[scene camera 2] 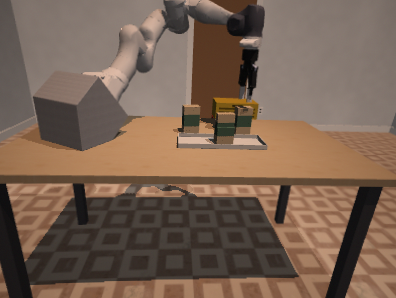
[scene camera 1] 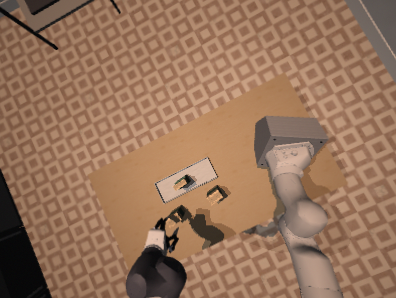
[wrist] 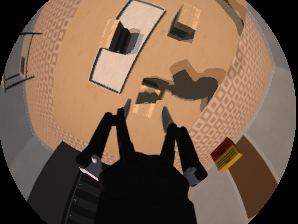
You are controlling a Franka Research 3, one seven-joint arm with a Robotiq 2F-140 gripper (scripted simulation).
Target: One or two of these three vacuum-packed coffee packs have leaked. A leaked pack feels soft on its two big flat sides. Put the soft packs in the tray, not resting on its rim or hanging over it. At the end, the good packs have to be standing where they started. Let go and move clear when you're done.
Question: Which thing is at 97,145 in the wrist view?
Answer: The gripper.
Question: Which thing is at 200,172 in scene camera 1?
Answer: A white tray.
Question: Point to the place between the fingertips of the gripper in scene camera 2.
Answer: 245,100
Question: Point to a white tray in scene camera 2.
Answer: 185,140
